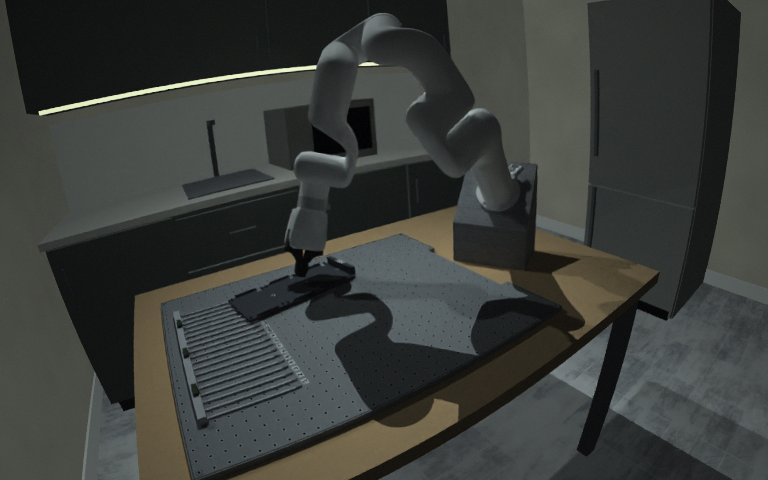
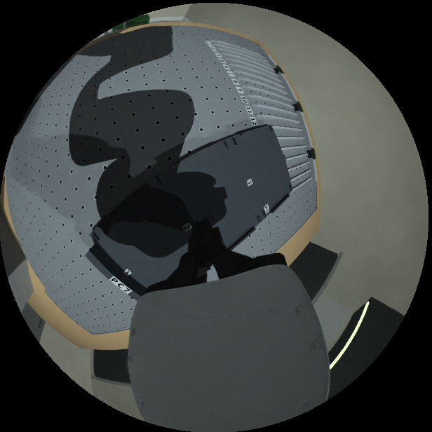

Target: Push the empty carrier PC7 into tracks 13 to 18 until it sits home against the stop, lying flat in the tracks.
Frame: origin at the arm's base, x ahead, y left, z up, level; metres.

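Seen in the pictures: gripper, fingertip midpoint: point(image 1: 300, 276); arm's base at its link origin: point(image 1: 498, 191).
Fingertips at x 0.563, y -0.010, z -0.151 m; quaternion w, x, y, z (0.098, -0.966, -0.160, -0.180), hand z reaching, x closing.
Note:
Offsets run from my fingertips to a thing's middle. "*": to the spot under its first point. Level surfaces: height alone.
The dark carrier PC7 {0.022 m left, 0.025 m ahead, 0.014 m down} point(image 1: 266, 300) point(image 2: 250, 162) lies on the pegboard. Its leading end overlaps the near ends of the tracks {* 0.302 m left, 0.148 m ahead, 0.028 m down} point(image 1: 243, 362) point(image 2: 260, 75) beyond label 12, hiding the labels there. A stretch of track shows between it and the stop bar {* 0.327 m left, 0.254 m ahead, 0.013 m down} point(image 1: 190, 370) point(image 2: 307, 131). Its raised end wall point(image 1: 342, 267) point(image 2: 112, 278) is at the opposite end. My gripper point(image 1: 301, 273) point(image 2: 204, 229) is shut and empty, fingers down over the carrier near label 2, between the end wall and the leading end. Whether the tips touch the carrier, I cannot tell. Whether it lies fully flat is also unclear.
The perforated board {0.028 m down} point(image 1: 407, 271) point(image 2: 210, 100) lies on the wooden table {0.041 m down} point(image 1: 600, 283) point(image 2: 300, 235). Small dark blocks stand along the stop bar. The arm's base block point(image 1: 492, 240) stands at the back right. The arm's shadow falls across the board and part of the carrier.

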